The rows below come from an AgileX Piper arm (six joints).
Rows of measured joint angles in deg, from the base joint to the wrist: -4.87 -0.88 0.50 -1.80 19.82 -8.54; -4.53 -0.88 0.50 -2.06 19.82 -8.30; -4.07 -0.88 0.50 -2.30 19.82 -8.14; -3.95 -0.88 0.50 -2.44 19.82 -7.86; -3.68 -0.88 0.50 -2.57 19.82 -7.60; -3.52 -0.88 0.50 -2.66 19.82 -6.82; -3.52 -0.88 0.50 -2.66 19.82 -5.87; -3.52 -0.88 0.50 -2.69 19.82 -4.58; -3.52 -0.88 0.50 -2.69 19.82 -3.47
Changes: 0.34 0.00 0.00 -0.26 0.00 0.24; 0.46 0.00 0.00 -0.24 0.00 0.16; 0.12 0.00 0.00 -0.14 0.00 0.28; 0.27 0.00 0.00 -0.13 0.00 0.26; 0.16 0.00 0.00 -0.09 0.00 0.78; 0.00 0.00 0.00 0.00 0.00 0.95; 0.00 0.00 0.00 -0.03 0.00 1.29; 0.00 0.00 0.00 0.00 0.00 1.11
